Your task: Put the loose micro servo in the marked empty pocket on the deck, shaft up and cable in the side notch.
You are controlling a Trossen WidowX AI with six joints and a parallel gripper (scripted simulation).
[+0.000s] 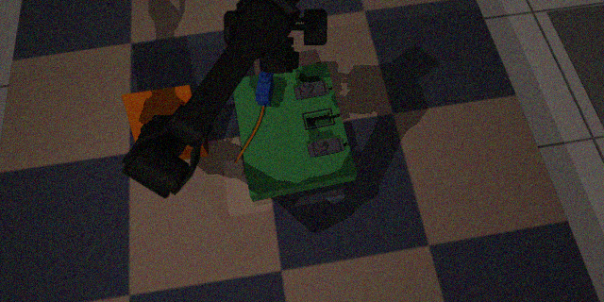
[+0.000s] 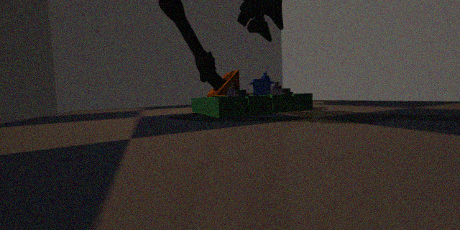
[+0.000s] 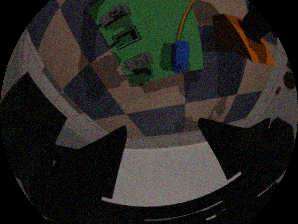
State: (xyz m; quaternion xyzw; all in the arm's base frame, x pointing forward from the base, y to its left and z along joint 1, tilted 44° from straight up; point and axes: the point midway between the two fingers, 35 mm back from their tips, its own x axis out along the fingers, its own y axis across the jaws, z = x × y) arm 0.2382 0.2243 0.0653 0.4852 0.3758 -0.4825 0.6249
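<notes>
My gripper tip is 40 mm past the green deck, 120 mm to the left of it and 220 mm above it.
</notes>
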